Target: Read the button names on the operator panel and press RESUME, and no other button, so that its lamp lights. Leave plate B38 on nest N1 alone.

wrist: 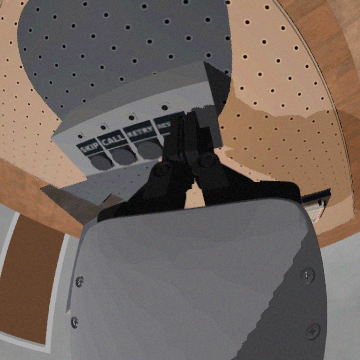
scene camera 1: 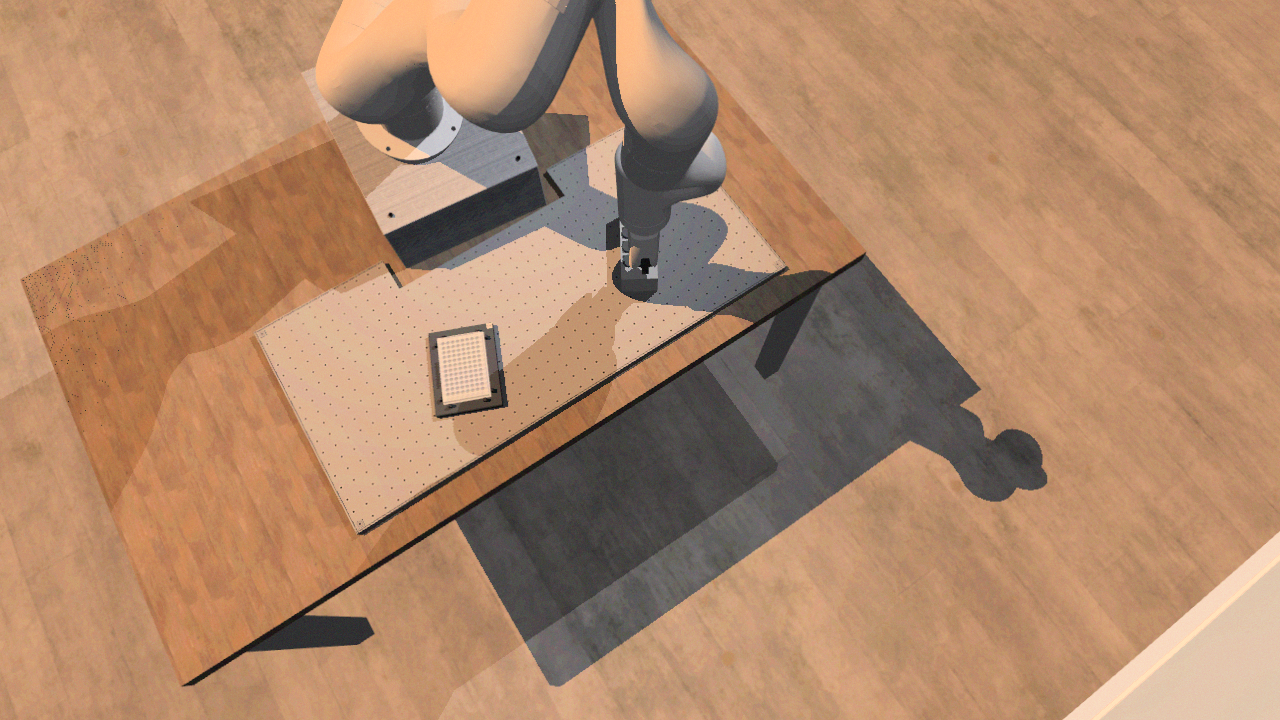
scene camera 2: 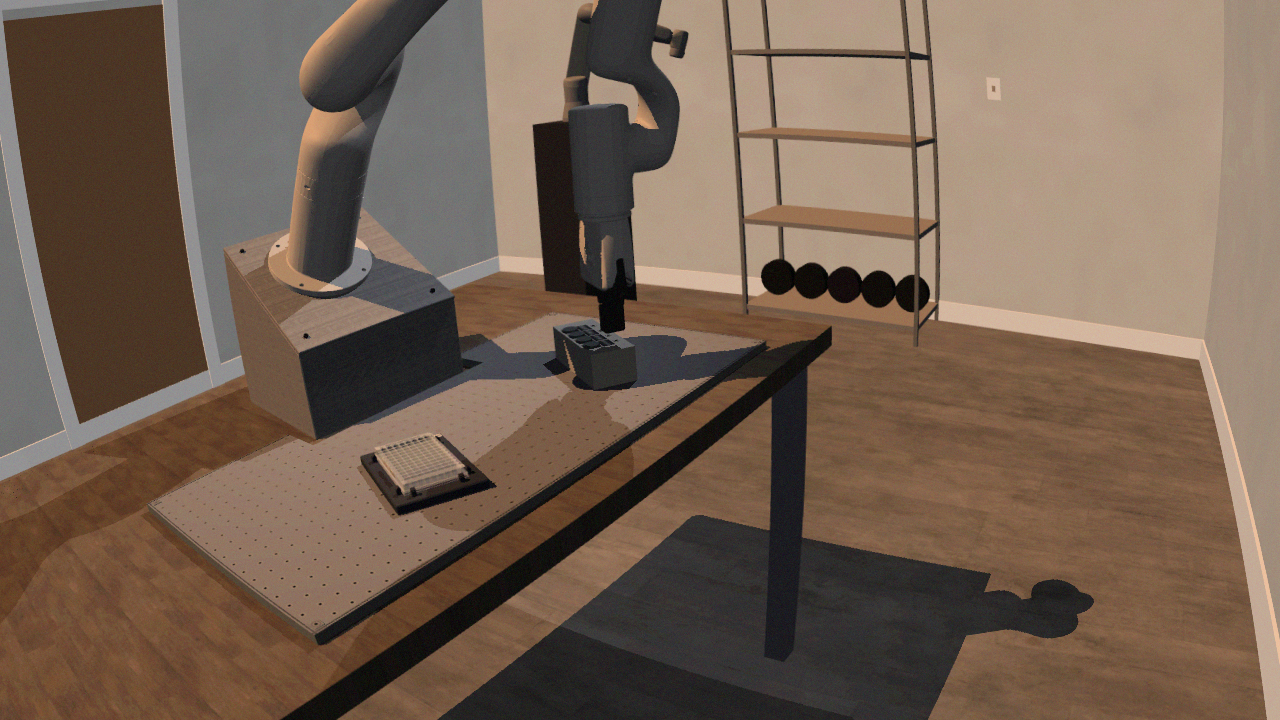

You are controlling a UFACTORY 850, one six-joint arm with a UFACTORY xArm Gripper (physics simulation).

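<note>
The grey operator panel (scene camera 1: 637, 283) (scene camera 2: 605, 365) (wrist: 145, 106) stands on the pegboard. In the wrist view its labels read SKIP (wrist: 90, 147), CALL (wrist: 112, 139), RETRY (wrist: 140, 130) and a partly covered RES... (wrist: 164, 124). The round buttons under SKIP (wrist: 101, 161), CALL (wrist: 124, 156) and RETRY (wrist: 150, 149) show. My gripper (scene camera 1: 645, 266) (scene camera 2: 612, 327) (wrist: 188, 128) is shut and empty, its fingertips over the RES... end, hiding that button; contact cannot be told. The four small lamps look dark. Plate B38 (scene camera 1: 464, 367) (scene camera 2: 420, 461) sits on nest N1 (scene camera 1: 499, 380) (scene camera 2: 472, 481), away from my gripper.
The pegboard (scene camera 1: 358, 429) (scene camera 2: 268, 555) lies on the wooden table (scene camera 1: 205, 537). The arm's base block (scene camera 1: 469, 210) (scene camera 2: 384, 358) stands behind it. A shelf rack (scene camera 2: 916, 179) stands by the far wall.
</note>
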